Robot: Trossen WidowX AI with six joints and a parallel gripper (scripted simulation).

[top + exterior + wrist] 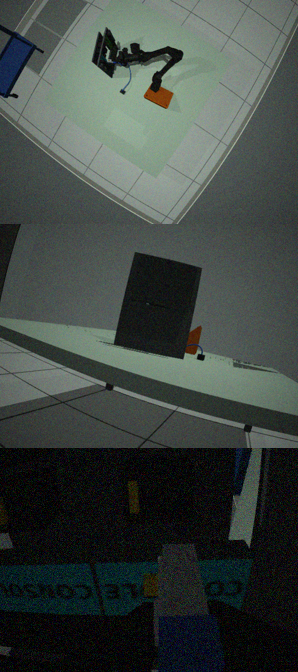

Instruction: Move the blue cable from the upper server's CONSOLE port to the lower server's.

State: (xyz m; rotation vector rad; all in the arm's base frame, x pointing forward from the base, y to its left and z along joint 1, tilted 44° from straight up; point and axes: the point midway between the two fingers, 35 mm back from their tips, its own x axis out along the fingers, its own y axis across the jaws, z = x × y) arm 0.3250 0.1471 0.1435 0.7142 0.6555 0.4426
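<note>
The plug is right at my gripper tip.
</note>
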